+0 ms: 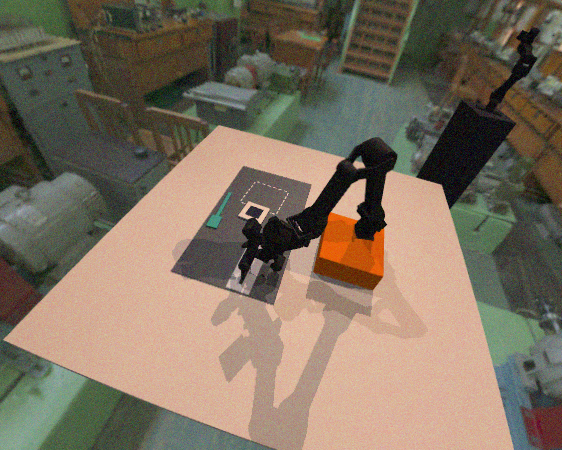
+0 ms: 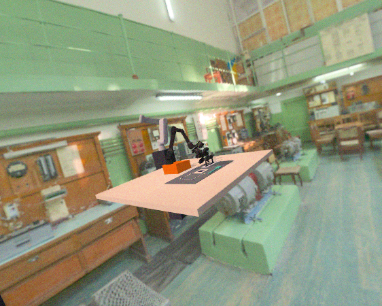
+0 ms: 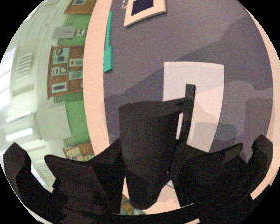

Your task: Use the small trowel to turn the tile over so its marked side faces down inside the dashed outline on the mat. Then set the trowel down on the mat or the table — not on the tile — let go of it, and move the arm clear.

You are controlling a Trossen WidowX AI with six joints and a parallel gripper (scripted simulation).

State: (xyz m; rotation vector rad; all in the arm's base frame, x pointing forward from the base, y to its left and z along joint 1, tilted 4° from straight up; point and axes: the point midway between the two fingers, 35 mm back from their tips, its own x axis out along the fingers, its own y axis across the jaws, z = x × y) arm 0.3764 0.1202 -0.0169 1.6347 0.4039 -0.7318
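My gripper tip is 190 mm to the left of the dark grey mat, 70 mm above it and 10 mm past it. Round my gripper tip: tile (230 mm to the right, 40 mm below); teal trowel (200 mm to the right, 130 mm ahead, 50 mm below).
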